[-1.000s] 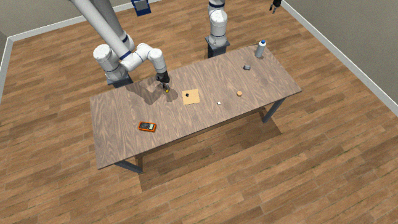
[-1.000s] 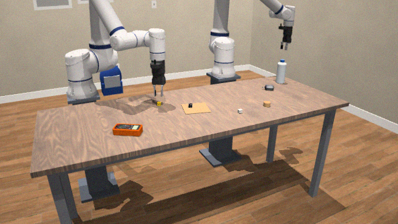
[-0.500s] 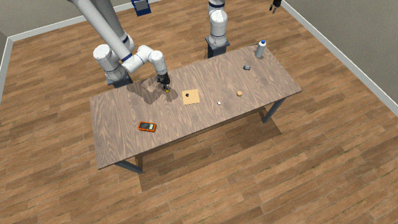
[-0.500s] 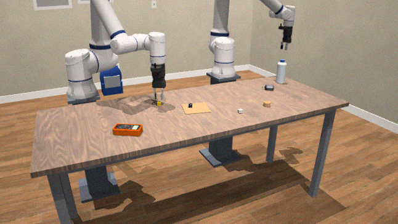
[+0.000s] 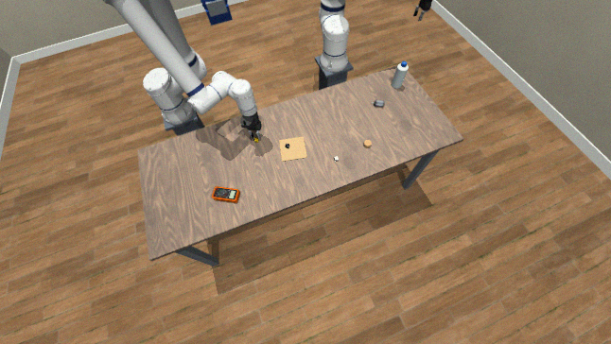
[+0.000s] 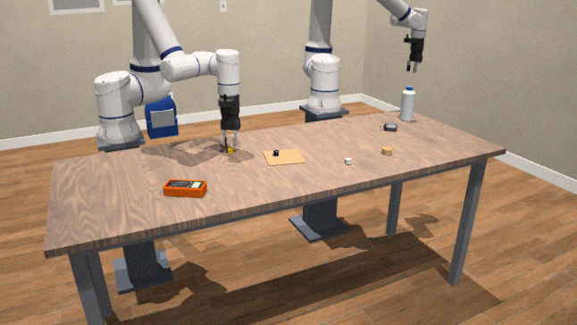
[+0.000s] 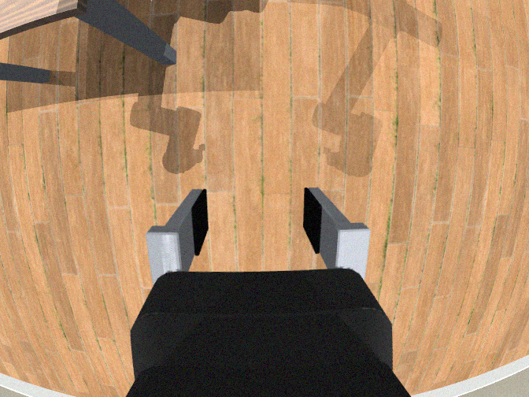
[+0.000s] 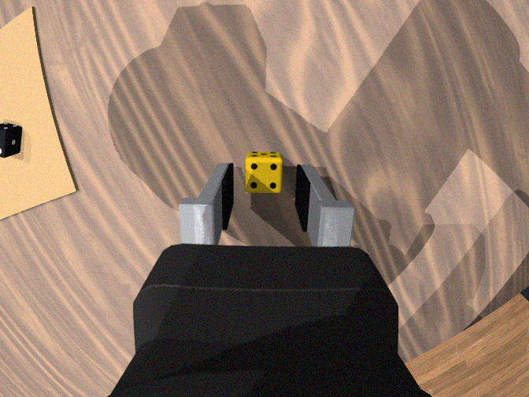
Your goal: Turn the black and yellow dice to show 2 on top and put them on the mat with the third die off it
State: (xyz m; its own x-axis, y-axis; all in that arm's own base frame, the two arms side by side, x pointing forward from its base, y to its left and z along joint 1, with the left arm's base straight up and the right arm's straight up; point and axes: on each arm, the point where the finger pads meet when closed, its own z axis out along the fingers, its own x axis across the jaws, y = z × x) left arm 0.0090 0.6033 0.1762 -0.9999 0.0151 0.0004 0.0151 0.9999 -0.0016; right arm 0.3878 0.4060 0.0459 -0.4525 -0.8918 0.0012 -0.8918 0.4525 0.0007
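Note:
My right gripper is now 40 mm above the yellow die. Round my right hand: black die 110 mm ahead, 150 mm to the left, 30 mm below; then tan mat 130 mm ahead, 170 mm to the left, 40 mm below; then white die 290 mm ahead, 360 mm to the left, 40 mm below.

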